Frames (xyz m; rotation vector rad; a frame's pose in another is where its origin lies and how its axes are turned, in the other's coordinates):
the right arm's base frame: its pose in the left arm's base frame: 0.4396 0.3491 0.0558 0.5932 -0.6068 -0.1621
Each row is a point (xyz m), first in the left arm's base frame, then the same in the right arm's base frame.
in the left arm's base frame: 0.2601 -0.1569 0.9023
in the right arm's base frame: 0.4254 0.0697 0.9050
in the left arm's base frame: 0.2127 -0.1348 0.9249
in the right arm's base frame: 0.3909 0.1020 0.9369
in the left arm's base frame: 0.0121 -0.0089 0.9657
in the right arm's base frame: 0.2082 0.2340 1.0202
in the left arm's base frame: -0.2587 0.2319 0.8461
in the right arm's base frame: -0.1460 0.3712 0.9833
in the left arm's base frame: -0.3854 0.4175 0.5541
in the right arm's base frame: -0.4498 0.3612 0.7751
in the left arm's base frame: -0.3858 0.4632 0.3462
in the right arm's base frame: -0.5661 0.2806 0.6160
